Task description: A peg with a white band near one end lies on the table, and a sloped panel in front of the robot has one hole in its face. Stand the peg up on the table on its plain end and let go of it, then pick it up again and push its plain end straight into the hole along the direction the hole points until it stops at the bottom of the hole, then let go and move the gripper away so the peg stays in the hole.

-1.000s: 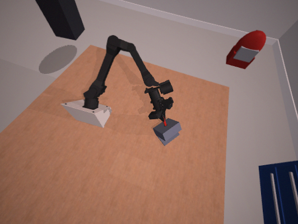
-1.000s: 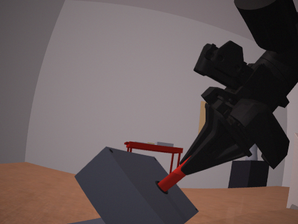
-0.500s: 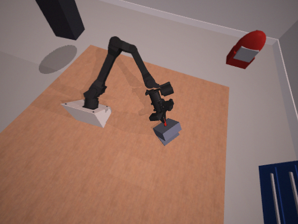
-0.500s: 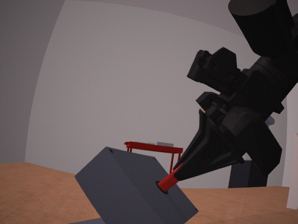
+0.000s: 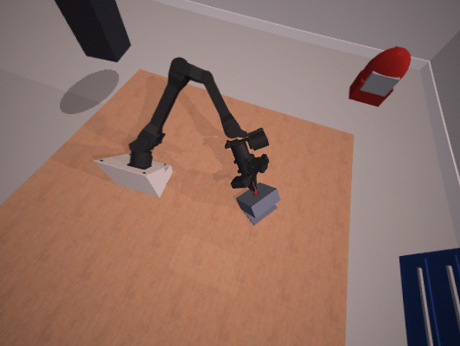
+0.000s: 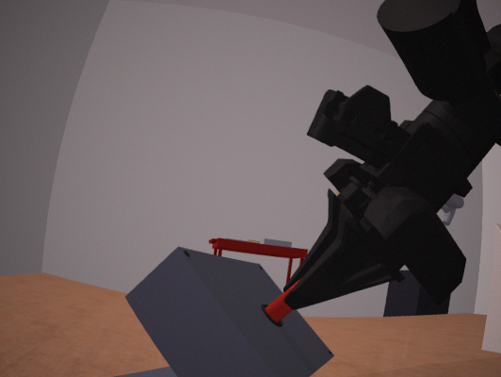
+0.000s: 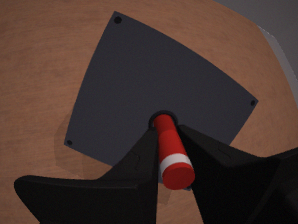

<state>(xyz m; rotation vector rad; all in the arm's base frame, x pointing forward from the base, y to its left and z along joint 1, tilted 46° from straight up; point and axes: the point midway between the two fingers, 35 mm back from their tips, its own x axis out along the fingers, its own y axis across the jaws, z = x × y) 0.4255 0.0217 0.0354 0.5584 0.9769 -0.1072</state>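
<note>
Now: the red peg 1 cm behind my gripper tip, 1 cm to the left of it and 1 cm above it. Also, from my gripper tip: grey sloped panel 2 cm ahead, 2 cm to the right, 3 cm below.
</note>
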